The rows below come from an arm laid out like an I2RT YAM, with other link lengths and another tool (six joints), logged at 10 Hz.
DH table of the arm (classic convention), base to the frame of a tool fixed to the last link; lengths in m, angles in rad. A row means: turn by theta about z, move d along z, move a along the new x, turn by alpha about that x. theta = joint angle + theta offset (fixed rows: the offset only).
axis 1: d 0.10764; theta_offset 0; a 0.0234; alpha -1.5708
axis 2: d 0; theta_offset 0; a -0.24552; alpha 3.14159
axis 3: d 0; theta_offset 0.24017; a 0.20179; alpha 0
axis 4: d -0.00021; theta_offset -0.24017; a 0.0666; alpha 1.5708
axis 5: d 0.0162; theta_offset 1.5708; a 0; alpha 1.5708
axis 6: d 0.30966; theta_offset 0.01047; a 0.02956; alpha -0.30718
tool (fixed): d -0.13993; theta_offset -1.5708; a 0; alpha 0
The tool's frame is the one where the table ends.
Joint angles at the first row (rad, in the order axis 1, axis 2, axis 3, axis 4, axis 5, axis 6):
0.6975, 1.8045, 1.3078, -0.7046, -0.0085, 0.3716
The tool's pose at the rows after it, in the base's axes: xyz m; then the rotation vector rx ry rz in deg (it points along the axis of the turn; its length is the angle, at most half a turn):
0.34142, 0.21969, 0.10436, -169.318, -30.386, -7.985
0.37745, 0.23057, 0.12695, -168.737, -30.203, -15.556
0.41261, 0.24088, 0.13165, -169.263, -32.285, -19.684
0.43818, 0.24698, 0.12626, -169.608, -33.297, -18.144
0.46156, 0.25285, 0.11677, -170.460, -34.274, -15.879
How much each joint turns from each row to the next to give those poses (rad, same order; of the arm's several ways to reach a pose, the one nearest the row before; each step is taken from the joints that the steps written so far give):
-0.0090, 0.0355, 0.1584, -0.0554, 0.0391, -0.0371
-0.0244, 0.0745, 0.1565, -0.0025, 0.0277, -0.0341
-0.0272, 0.1178, 0.1644, -0.0113, 0.0150, -0.0606
-0.0307, 0.1310, 0.1978, -0.0836, -0.0220, -0.0353
-0.0224, 0.1571, 0.2488, -0.1208, -0.0126, -0.0290

